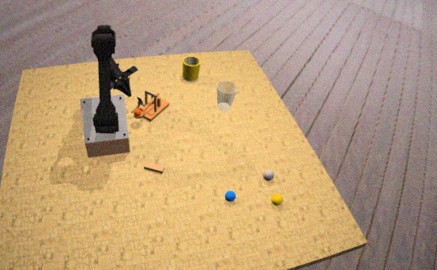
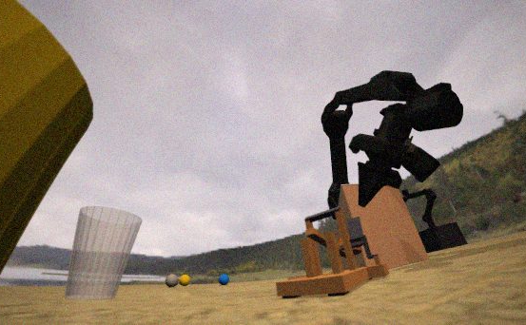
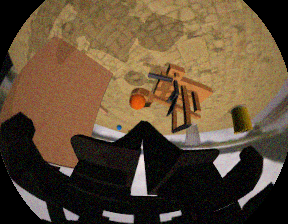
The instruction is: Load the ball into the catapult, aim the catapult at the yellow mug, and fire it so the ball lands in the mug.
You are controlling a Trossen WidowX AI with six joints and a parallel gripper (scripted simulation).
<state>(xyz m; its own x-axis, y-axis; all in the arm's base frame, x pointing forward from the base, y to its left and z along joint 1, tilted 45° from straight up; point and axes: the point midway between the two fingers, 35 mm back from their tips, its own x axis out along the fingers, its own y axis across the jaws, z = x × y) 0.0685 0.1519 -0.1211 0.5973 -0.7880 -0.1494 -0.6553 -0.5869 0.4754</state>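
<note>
My gripper tip is now 30 mm short of the orange ball, 40 mm to the left of it and 60 mm above it. Also, from my gripper tip: wooden catapult: 60 mm ahead, 20 mm to the left, 70 mm below; small wooden block: 80 mm ahead, 300 mm to the right, 110 mm below; yellow mug: 300 mm ahead, 290 mm to the left, 90 mm below.
</note>
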